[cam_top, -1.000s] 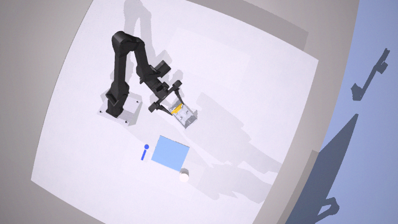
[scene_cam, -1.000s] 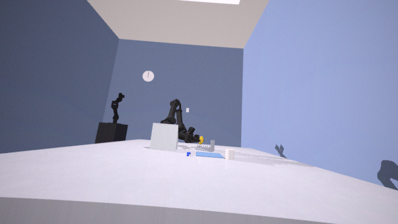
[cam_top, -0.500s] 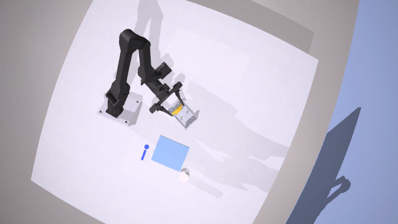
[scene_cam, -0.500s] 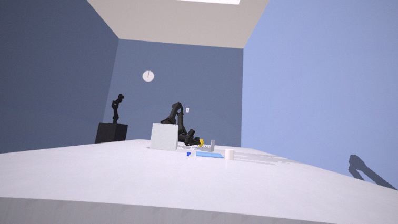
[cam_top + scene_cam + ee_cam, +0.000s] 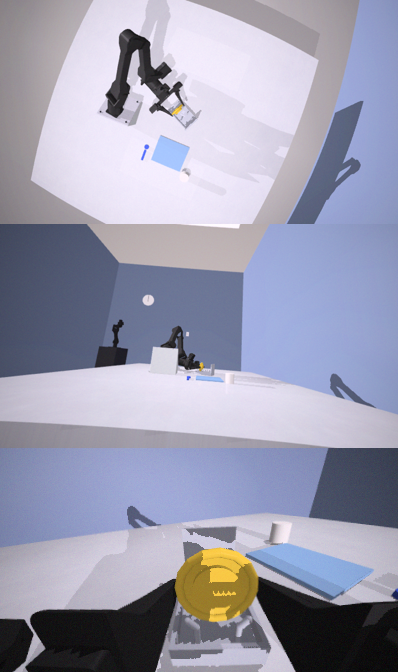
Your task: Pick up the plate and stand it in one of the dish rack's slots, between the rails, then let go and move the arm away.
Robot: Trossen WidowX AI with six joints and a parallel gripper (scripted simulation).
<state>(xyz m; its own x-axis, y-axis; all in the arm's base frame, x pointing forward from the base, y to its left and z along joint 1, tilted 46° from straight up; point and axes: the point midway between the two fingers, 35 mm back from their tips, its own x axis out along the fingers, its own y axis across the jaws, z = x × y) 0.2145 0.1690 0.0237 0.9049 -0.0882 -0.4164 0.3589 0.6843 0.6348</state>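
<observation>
Right now the yellow plate is 10 mm behind my gripper tip. The rest, counted from my gripper tip: blue spoon 70 mm behind, 250 mm to the right, 50 mm below; then grey dish rack 20 mm ahead, 10 mm to the right, 30 mm below; then light blue mat 50 mm ahead, 200 mm to the right, 50 mm below.
</observation>
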